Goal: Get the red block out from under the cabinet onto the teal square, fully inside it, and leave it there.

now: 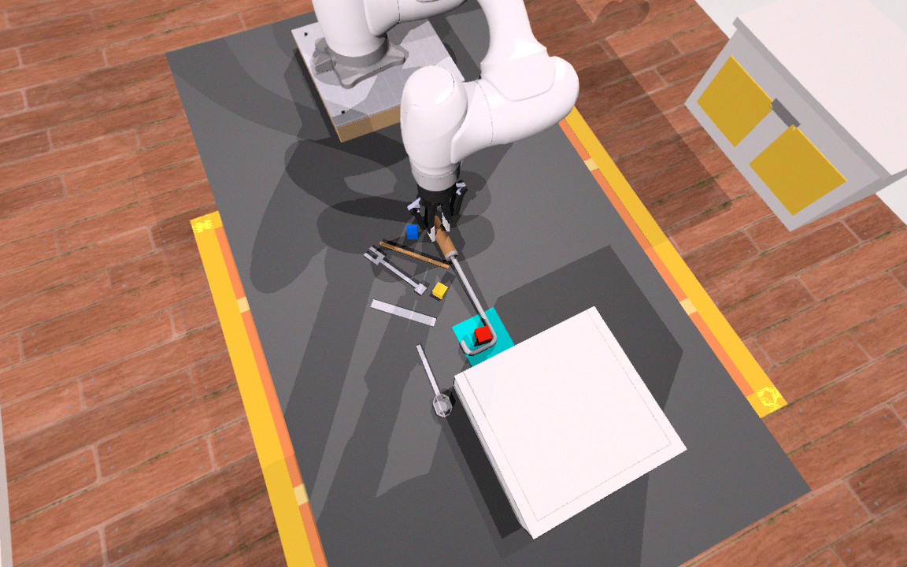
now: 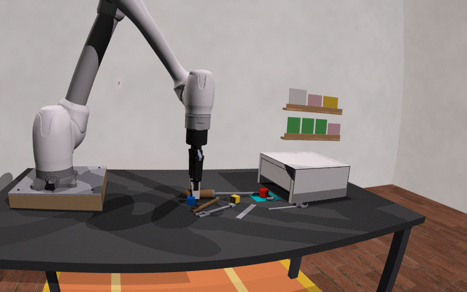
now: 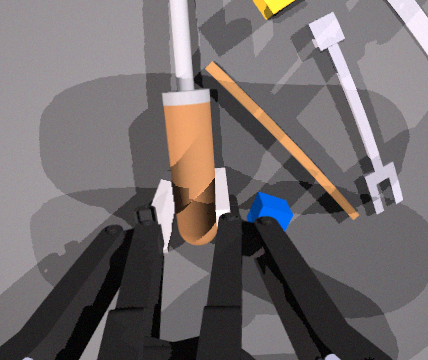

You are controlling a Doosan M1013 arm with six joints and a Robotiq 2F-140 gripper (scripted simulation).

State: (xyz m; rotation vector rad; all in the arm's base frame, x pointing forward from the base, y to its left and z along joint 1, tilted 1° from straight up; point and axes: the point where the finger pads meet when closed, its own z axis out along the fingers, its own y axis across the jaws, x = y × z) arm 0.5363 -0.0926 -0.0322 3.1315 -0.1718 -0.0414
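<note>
My hand is 5 cm to the left of the blue cube, 3 cm past it and 3 cm above it. Round my hand: wooden stick 8 cm to the right, 4 cm below, 2 cm ahead; forked metal tool 13 cm to the right, 4 cm below, 3 cm ahead; hook tool 13 cm ahead, 5 cm to the right, 3 cm below.
</note>
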